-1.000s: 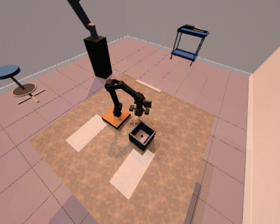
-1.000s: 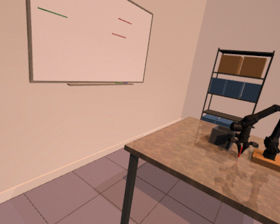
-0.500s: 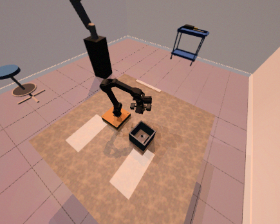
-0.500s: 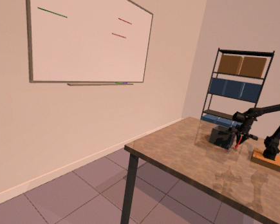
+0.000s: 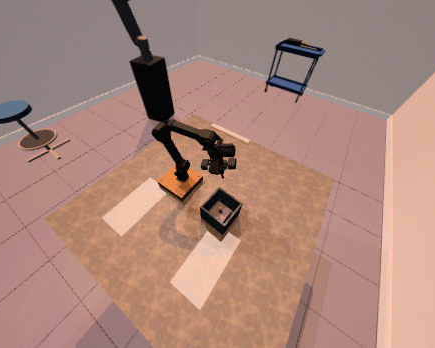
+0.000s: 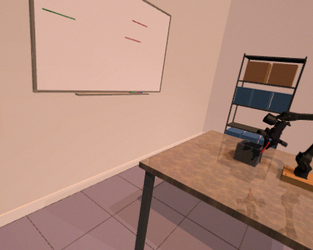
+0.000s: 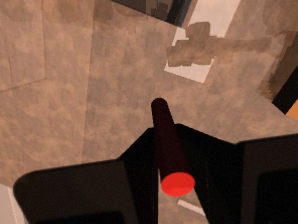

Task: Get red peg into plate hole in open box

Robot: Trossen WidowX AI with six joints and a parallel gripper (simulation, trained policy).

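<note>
Right now the plate is 170 mm to the right of my gripper tip, 130 mm below it and 70 mm ahead of it. From my gripper tip the other things lie so: red peg: 10 mm to the right, 10 mm above.
</note>
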